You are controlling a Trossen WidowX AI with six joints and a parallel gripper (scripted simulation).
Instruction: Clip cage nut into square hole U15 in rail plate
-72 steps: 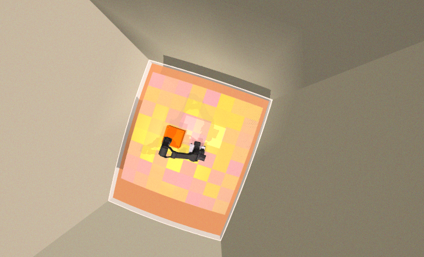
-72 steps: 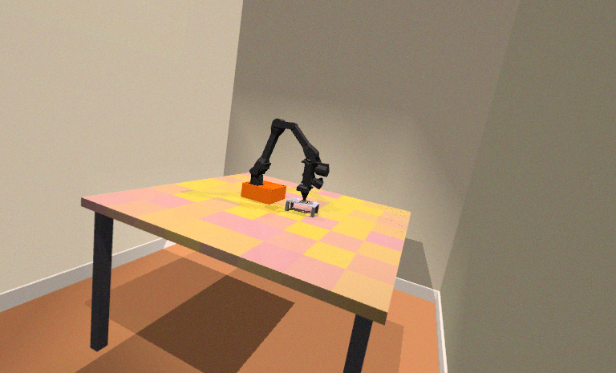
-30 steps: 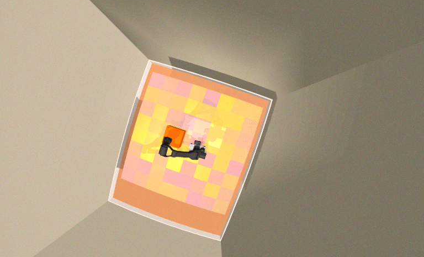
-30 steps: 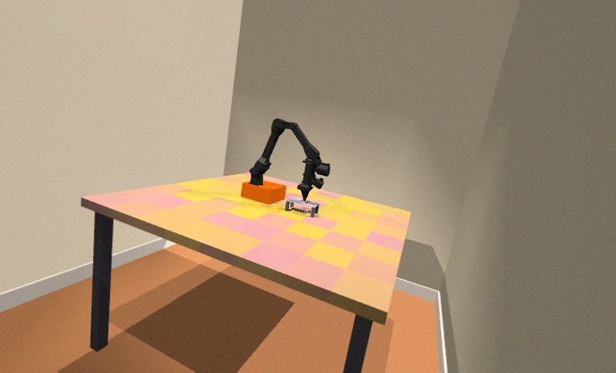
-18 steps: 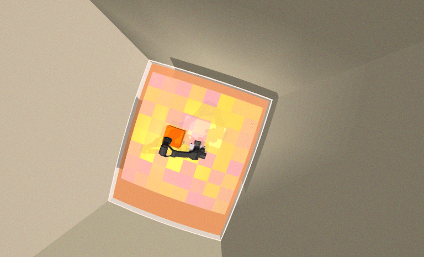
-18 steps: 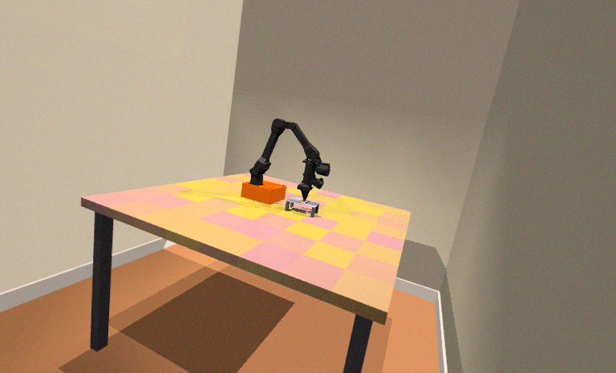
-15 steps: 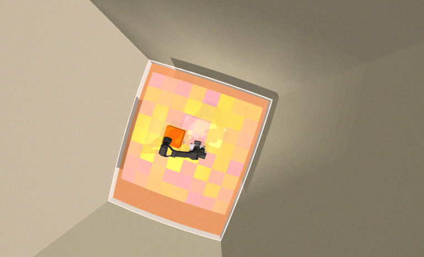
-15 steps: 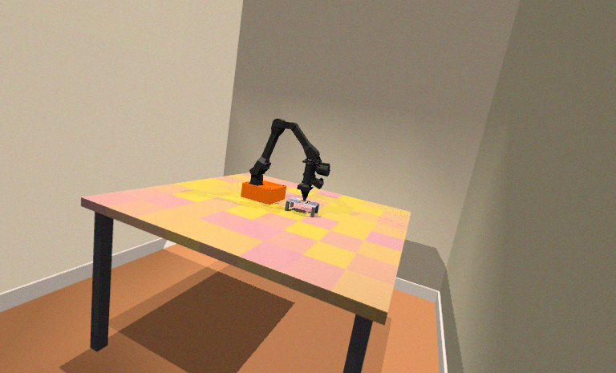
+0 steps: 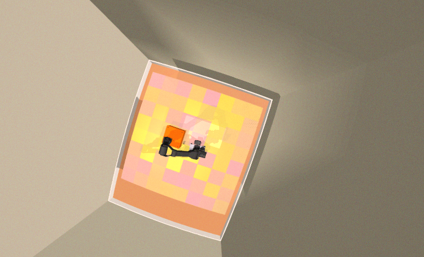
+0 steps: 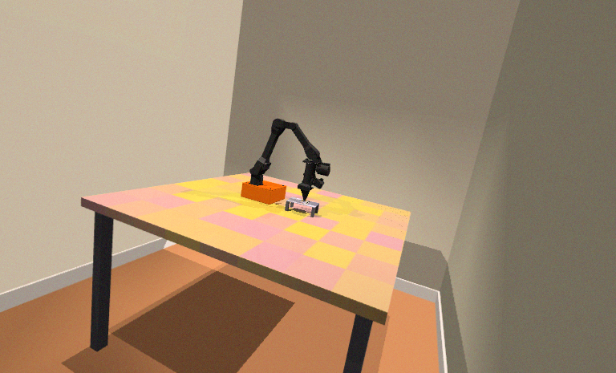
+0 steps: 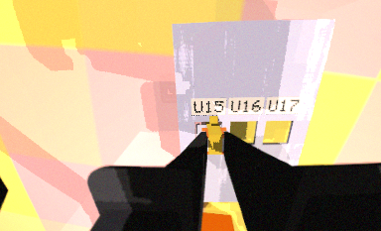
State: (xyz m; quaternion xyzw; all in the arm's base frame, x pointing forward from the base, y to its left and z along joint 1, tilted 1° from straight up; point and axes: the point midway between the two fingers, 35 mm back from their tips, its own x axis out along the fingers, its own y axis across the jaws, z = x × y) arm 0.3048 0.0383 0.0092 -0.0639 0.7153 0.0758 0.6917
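My gripper tip is 10 mm above the cage nut.
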